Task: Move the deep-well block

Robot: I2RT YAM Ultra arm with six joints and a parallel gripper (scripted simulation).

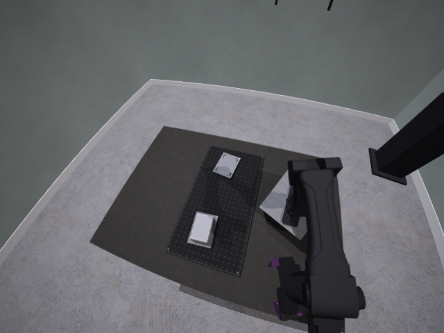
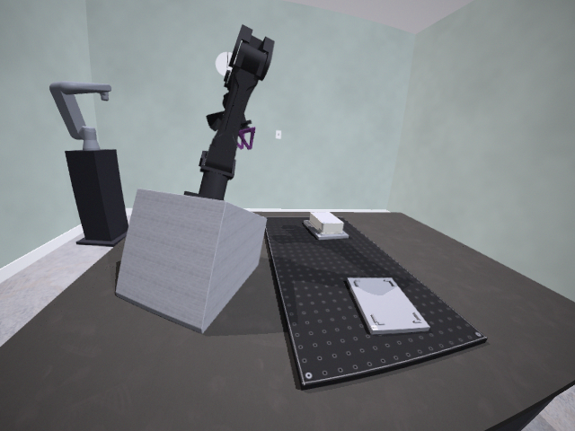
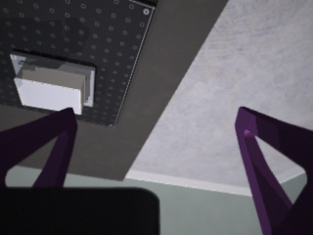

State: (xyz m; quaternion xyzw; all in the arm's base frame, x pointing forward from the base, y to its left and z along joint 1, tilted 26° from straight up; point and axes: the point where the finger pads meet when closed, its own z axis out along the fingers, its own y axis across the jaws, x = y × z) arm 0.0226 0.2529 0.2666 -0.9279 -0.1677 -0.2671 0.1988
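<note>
Now: hand 32 cm short of the white deep-well block, 10 cm to the left of it and 26 cm above it.
</note>
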